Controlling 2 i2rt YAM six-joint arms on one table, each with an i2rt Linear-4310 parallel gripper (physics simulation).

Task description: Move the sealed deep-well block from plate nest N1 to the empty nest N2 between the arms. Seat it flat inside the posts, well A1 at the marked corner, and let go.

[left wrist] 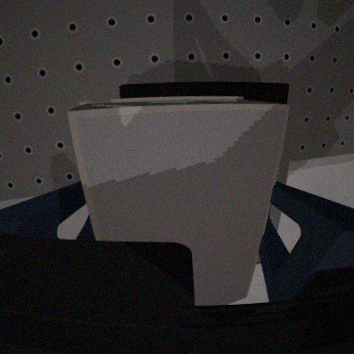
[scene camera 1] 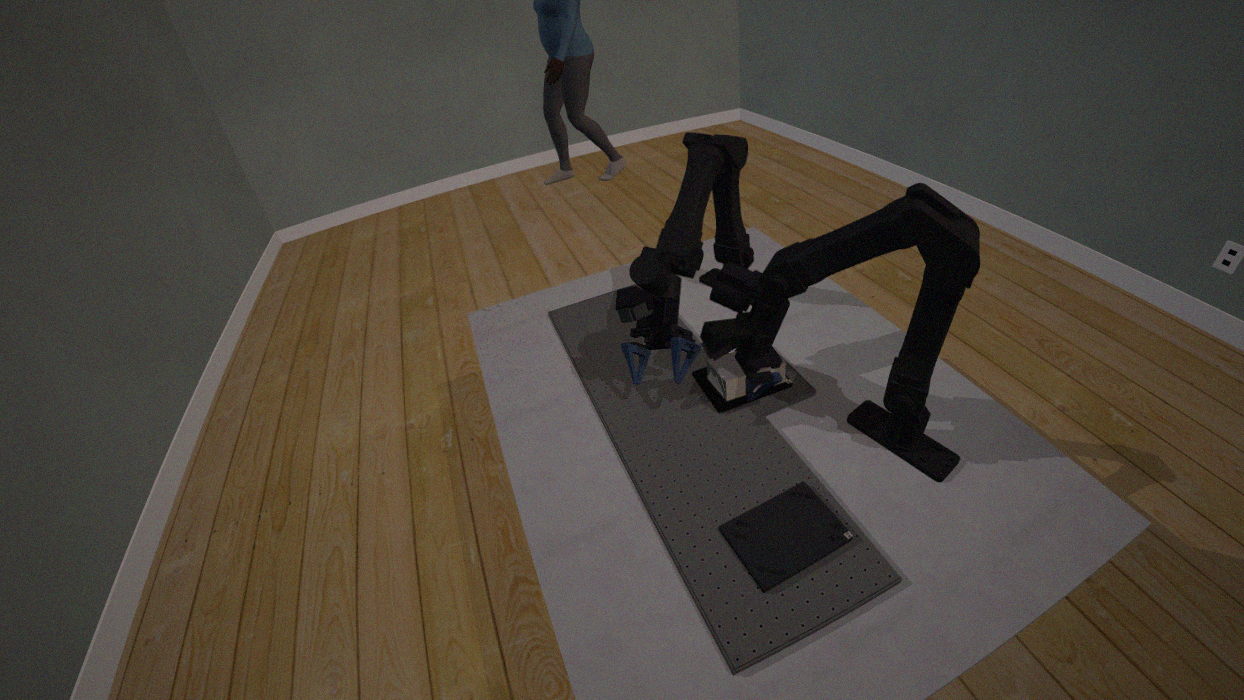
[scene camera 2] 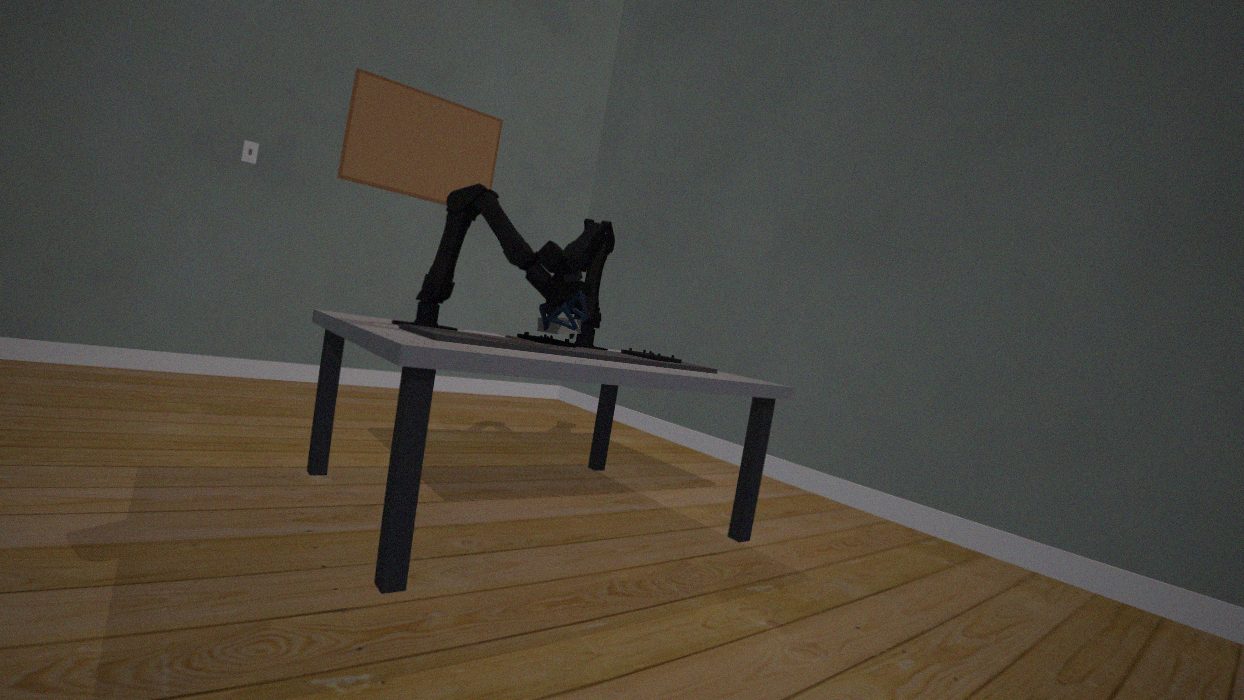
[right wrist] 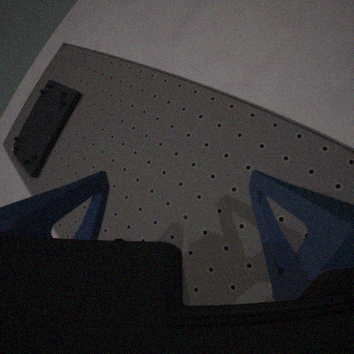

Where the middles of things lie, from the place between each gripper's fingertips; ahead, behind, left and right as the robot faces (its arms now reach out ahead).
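Scene:
My left gripper is 1 cm past the pale block (scene camera 1: 725,374), 1 cm to the right of it and 3 cm below it.
Counted from my right hand, the pale block is 3 cm to the left of it, 17 cm behind it and 2 cm below it.

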